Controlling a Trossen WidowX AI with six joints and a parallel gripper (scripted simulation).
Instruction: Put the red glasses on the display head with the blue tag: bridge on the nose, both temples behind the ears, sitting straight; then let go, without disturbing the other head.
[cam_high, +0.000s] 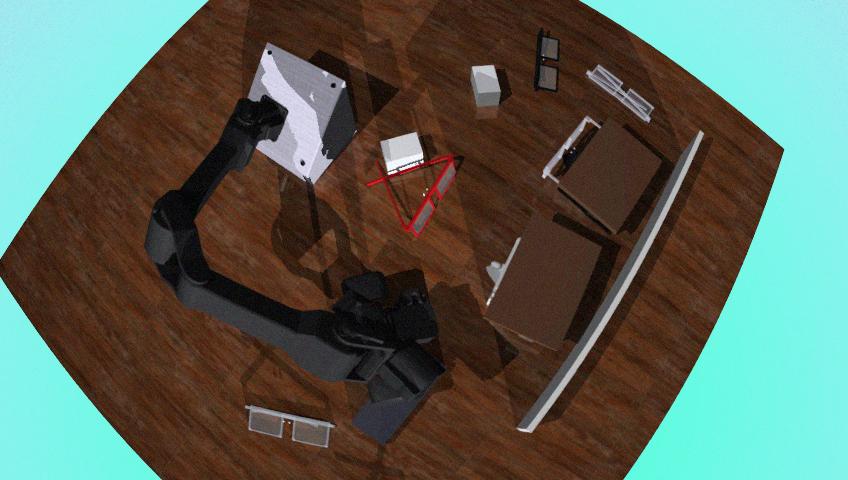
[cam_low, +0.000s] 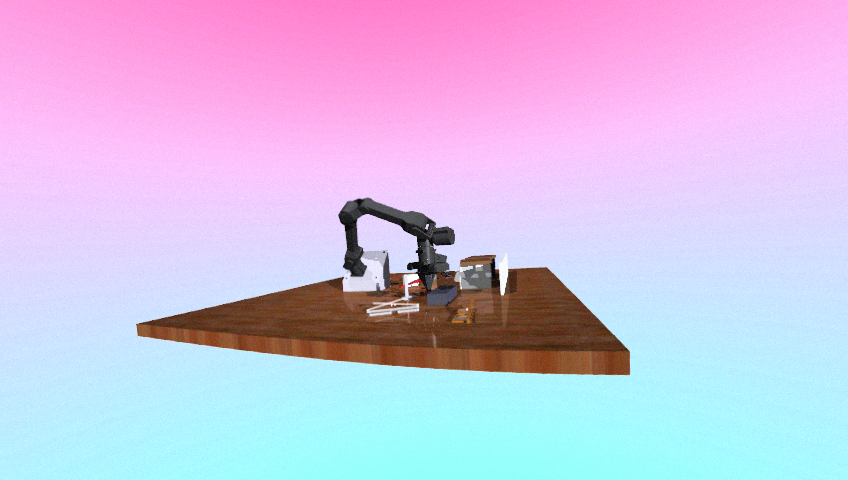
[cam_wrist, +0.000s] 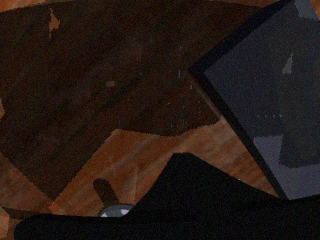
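Right now the dark grey box is 60 mm ahead of my gripper tip and 50 mm to the right of it. Round my gripper tip: small white stand: 70 mm behind, 30 mm to the right; then white panel: 320 mm to the left, 250 mm ahead, 30 mm above.
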